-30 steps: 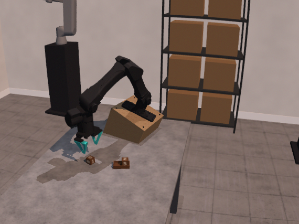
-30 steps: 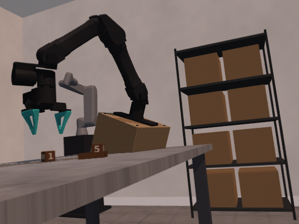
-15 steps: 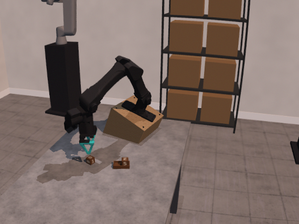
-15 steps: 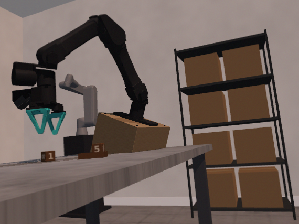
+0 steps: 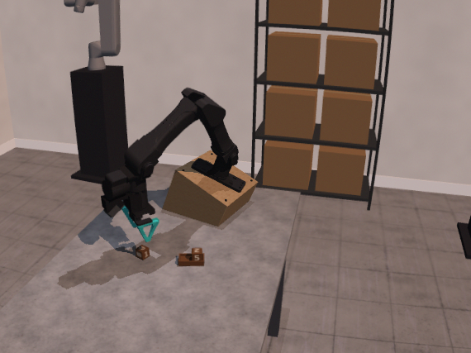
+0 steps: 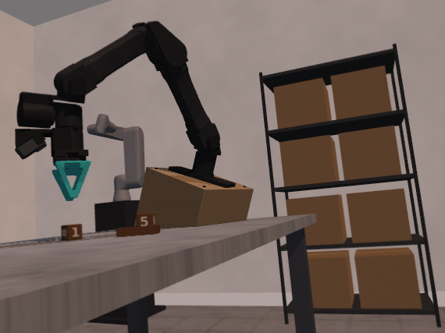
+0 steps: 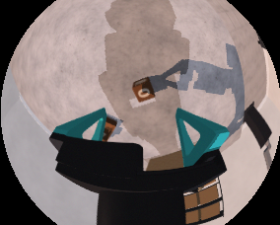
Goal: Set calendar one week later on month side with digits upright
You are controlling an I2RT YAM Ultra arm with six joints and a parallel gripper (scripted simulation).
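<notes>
Now: hand 80 mm above the brown cube. Round my hand: brown calendar tray 150 mm to the left, 80 mm below, 30 mm behind.
</notes>
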